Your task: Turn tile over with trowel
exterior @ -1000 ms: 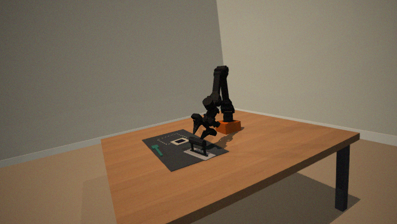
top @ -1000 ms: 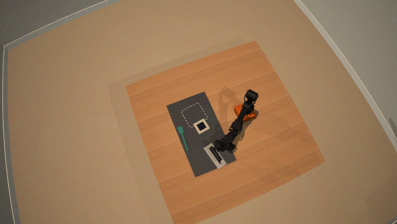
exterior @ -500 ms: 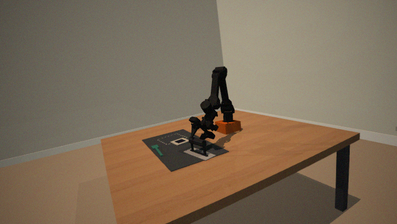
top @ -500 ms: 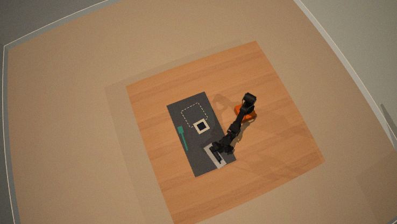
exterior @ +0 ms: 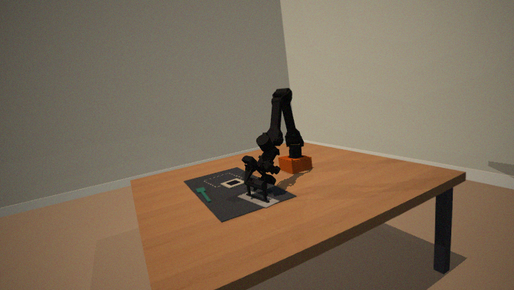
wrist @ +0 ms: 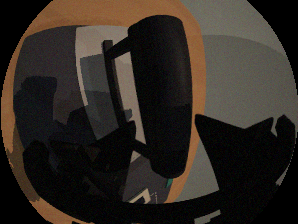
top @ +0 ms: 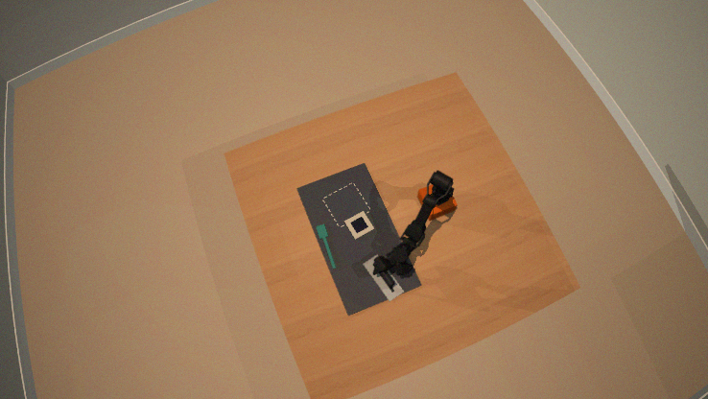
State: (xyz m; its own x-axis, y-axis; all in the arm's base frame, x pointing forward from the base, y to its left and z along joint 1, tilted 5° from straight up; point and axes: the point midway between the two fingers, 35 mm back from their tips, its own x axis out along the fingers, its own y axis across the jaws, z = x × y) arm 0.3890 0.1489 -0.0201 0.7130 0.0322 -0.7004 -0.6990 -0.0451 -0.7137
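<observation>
Now: the grey trowel 2 cm below my gripper tip and 2 cm behind it. The rest, counted from my gripper tip: tile 24 cm to the right, 5 cm below, 5 cm behind; dark mat 21 cm to the right, 8 cm below, 2 cm behind.
</observation>
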